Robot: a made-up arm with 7 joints.
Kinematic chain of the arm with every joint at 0, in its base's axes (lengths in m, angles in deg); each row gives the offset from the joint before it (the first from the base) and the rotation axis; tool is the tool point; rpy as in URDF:
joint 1: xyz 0 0 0.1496 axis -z
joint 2: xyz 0 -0.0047 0.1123 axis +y
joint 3: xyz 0 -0.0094 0.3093 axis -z
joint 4: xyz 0 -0.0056 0.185 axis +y
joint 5: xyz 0 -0.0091 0.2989 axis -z
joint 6: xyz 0 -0.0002 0.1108 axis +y
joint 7: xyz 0 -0.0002 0.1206 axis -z
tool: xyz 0 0 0 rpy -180 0 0
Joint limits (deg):
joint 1: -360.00..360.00
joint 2: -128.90..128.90
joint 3: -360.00..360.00
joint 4: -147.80..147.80
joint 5: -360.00..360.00
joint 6: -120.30..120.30
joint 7: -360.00..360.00
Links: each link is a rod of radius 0.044 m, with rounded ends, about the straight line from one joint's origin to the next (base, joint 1, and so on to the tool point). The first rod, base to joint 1, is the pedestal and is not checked.
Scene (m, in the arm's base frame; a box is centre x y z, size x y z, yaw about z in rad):
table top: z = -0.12
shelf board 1: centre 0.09 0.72 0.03 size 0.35 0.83 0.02 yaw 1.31
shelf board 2: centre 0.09 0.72 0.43 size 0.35 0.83 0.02 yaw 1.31
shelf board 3: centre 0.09 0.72 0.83 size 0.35 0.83 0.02 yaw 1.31
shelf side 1: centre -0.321 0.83 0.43 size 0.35 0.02 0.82 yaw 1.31
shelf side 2: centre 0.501 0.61 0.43 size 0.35 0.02 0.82 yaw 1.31
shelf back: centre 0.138 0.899 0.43 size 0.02 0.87 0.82 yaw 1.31
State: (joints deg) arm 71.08 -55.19 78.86 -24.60 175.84 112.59 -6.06
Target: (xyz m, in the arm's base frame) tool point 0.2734 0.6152 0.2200
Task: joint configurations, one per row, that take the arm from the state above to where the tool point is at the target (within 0.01 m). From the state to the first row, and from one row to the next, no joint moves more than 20 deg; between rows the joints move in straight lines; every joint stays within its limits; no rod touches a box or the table.
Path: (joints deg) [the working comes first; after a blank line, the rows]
Joints at the target: 85.73 -79.36 69.62 -60.65 174.12 115.85 -6.06
Straight joint move there: touches shelf board 2.

1: 68.03 -52.74 82.24 -41.59 175.46 113.88 -14.56
2: 64.99 -50.28 85.61 -58.57 175.08 115.16 -23.06
3: 61.94 -47.83 88.99 -75.56 174.70 116.44 -31.56
4: 58.89 -45.38 92.36 -92.54 174.32 117.73 -40.06
5: 55.85 -42.93 95.74 -109.53 173.94 119.02 -48.56
6: 52.80 -40.47 99.11 -126.52 173.56 120.30 -57.06
7: 61.60 -52.07 89.82 -121.13 174.48 119.45 -40.06
8: 70.39 -63.67 80.53 -115.75 175.41 118.60 -23.06
9: 79.19 -75.27 71.24 -110.37 176.33 117.75 -6.06
10: 81.37 -76.64 70.70 -93.79 175.60 117.12 -6.06
11: 83.55 -78.00 70.16 -77.22 174.86 116.48 -6.06
12: 85.73 -79.36 69.62 -60.65 174.12 115.85 -6.06

